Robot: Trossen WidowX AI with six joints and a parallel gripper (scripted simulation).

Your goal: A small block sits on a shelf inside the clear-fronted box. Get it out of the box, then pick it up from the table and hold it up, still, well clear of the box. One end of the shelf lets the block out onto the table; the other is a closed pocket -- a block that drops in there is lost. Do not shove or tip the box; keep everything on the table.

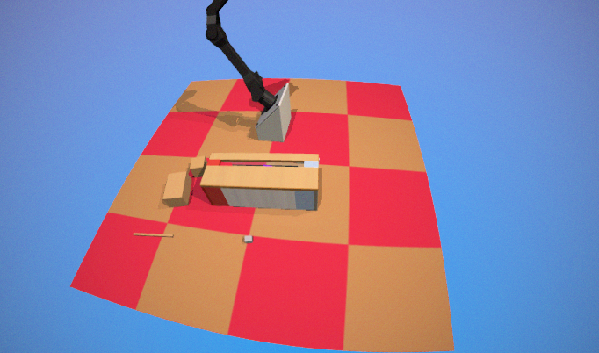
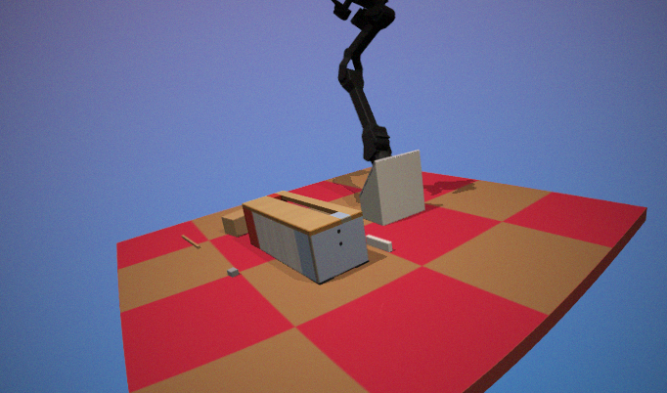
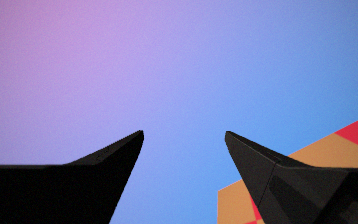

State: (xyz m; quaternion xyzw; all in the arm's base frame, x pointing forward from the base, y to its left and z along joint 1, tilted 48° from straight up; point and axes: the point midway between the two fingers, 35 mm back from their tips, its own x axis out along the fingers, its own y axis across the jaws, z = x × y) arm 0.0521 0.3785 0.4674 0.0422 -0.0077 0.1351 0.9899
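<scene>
My gripper tip is 68 cm above the box, 26 cm short of it and 10 cm to the right of it. Round my gripper tip: thin stick 74 cm below, 54 cm ahead, 29 cm to the right; then tan block 72 cm below, 34 cm ahead, 24 cm to the right; then purple block 66 cm below, 28 cm ahead, 12 cm to the left.
</scene>
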